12 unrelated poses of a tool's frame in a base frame.
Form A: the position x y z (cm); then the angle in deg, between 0 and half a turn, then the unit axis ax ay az.
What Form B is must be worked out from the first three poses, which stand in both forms.
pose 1, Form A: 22.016 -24.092 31.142 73.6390 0.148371 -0.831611 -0.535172
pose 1, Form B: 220.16 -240.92 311.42 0.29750 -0.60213 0.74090 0.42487 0.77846 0.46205
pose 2, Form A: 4.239 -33.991 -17.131 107.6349 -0.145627 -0.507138 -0.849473
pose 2, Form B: 42.39 -339.91 -171.31 -0.27532 -0.71333 0.64449 0.90578 0.03215 0.42253
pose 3, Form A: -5.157 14.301 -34.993 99.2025 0.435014 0.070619 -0.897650
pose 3, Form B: -51.57 143.01 -349.93 0.05958 -0.85046 -0.52265 0.92173 -0.15414 0.35589
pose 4, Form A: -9.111 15.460 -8.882 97.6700 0.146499 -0.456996 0.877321
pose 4, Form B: -91.11 154.60 -88.82 -0.10914 0.79359 0.59859 -0.94536 0.10325 -0.30926
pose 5, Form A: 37.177 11.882 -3.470 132.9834 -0.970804 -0.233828 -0.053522
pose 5, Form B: 371.77 118.82 -34.70 0.90323 0.34261 0.25844 0.42092 -0.58983 -0.68915
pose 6, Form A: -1.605 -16.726 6.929 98.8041 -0.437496 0.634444 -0.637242
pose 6, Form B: -16.05 -167.26 69.29 0.06764 -0.94978 -0.30551 0.30968 0.31107 -0.89852
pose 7, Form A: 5.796 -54.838 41.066 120.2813 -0.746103 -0.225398 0.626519
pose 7, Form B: 57.96 -548.38 410.66 0.33312 0.79401 -0.50851 -0.28807 -0.42782 -0.85673
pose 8, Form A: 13.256 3.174 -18.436 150.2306 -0.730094 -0.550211 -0.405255
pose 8, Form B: 132.56 31.74 -184.36 0.12770 0.54918 0.82589 0.95161 -0.30252 0.05403
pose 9, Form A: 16.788 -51.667 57.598 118.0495 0.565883 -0.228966 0.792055
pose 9, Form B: 167.88 -516.67 575.98 0.00057 0.50853 0.86105 -0.88952 -0.39316 0.23278
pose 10, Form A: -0.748 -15.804 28.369 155.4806 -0.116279 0.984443 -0.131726
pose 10, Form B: -7.48 -158.04 283.69 -0.88400 -0.27328 -0.37929 -0.16395 0.94104 -0.29592
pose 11, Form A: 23.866 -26.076 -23.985 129.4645 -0.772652 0.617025 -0.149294
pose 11, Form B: 238.66 -260.76 -239.85 0.34084 -0.89502 -0.28768 -0.66451 -0.01289 -0.74717
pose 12, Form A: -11.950 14.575 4.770 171.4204 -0.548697 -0.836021 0.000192
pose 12, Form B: -119.50 145.75 47.70 -0.39004 0.91234 0.12451 0.91228 0.40123 -0.08218
